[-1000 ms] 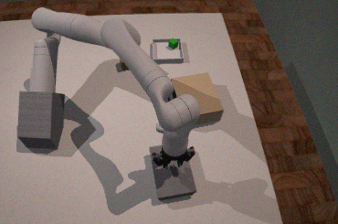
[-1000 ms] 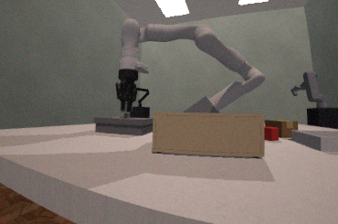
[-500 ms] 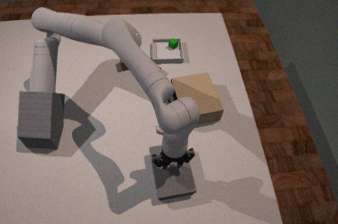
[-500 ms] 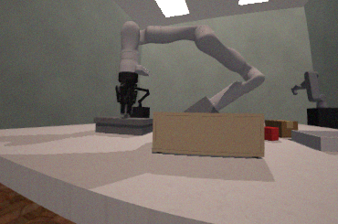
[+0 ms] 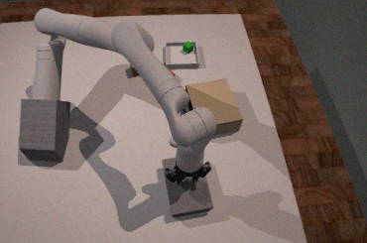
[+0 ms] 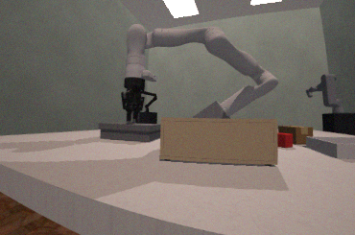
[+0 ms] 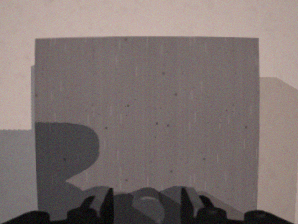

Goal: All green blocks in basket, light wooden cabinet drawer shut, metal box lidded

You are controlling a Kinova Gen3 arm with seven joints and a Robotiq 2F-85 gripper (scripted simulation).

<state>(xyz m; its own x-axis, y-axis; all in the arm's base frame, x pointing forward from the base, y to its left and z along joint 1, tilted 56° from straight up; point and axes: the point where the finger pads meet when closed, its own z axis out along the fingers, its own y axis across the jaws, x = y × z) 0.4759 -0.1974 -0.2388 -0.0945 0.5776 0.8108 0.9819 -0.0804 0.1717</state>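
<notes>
Right now the metal box is 50 mm below my hand. The rest, counted from my hand: cardboard box (130 mm behind, 560 mm to the left, 40 mm below); then light wooden cabinet (120 mm ahead, 300 mm to the left, 40 mm below); then red block (20 mm behind, 490 mm to the left, 60 mm below).
</notes>
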